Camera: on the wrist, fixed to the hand. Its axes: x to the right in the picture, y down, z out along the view.
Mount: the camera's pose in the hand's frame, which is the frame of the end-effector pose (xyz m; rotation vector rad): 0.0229 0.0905 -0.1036 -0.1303 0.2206 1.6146
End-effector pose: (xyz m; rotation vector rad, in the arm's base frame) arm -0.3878 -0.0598 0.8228 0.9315 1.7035 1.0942
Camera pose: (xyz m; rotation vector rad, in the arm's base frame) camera -0.4808 -0.0376 0.9243 -2.0621 -0.6559 -2.1042
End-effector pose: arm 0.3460 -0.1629 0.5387 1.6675 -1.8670 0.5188
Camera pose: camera 0.2722 -0.1018 0.6400 -0.3205 -2.5998 1.0314
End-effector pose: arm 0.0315 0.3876 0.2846 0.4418 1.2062 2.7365
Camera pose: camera -0.0216 0.2588 0.2899 -0.6711 -0.2752 -1.5923
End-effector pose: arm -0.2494 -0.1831 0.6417 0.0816 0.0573 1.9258
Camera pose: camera -0.3507 -0.1933 0.5464 0.2026 -0.0002 -2.7285
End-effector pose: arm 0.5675 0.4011 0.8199 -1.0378 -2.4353 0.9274
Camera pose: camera 0.6530 0.5102 0.8352 2.7530 0.9863 -0.7823
